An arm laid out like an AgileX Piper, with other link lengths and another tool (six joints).
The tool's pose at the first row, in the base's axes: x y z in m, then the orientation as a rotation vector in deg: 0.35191, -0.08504, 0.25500, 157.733, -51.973, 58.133
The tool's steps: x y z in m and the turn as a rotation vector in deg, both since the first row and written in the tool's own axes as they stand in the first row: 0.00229, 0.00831, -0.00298, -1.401, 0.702, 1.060; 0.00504, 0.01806, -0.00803, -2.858, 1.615, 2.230; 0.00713, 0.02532, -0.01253, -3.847, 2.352, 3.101; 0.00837, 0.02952, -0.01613, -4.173, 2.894, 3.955; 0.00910, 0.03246, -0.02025, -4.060, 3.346, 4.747; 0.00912, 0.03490, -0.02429, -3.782, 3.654, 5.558; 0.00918, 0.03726, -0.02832, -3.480, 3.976, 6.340; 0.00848, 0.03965, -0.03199, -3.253, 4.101, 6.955; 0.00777, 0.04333, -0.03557, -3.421, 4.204, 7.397; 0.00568, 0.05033, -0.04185, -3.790, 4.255, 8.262; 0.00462, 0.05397, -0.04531, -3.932, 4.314, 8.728; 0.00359, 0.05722, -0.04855, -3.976, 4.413, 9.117; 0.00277, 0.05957, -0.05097, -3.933, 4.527, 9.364
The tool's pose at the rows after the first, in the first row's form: 0.34701, -0.09227, 0.25763, 155.868, -53.776, 58.166; 0.34042, -0.10038, 0.26197, 153.758, -55.687, 58.426; 0.33511, -0.10625, 0.26580, 152.209, -57.053, 58.748; 0.33149, -0.10941, 0.26881, 151.340, -58.268, 59.304; 0.32796, -0.11114, 0.27208, 150.899, -59.312, 60.061; 0.32432, -0.11211, 0.27492, 150.688, -60.373, 60.763; 0.32075, -0.11304, 0.27779, 150.483, -61.386, 61.496; 0.31691, -0.11371, 0.27991, 150.407, -62.208, 61.905; 0.31240, -0.11546, 0.28178, 150.073, -62.860, 61.964; 0.30368, -0.11854, 0.28447, 149.496, -64.165, 61.858; 0.29905, -0.12011, 0.28604, 149.203, -64.851, 61.882; 0.29478, -0.12143, 0.28751, 148.977, -65.401, 62.019; 0.29161, -0.12232, 0.28858, 148.850, -65.729, 62.224
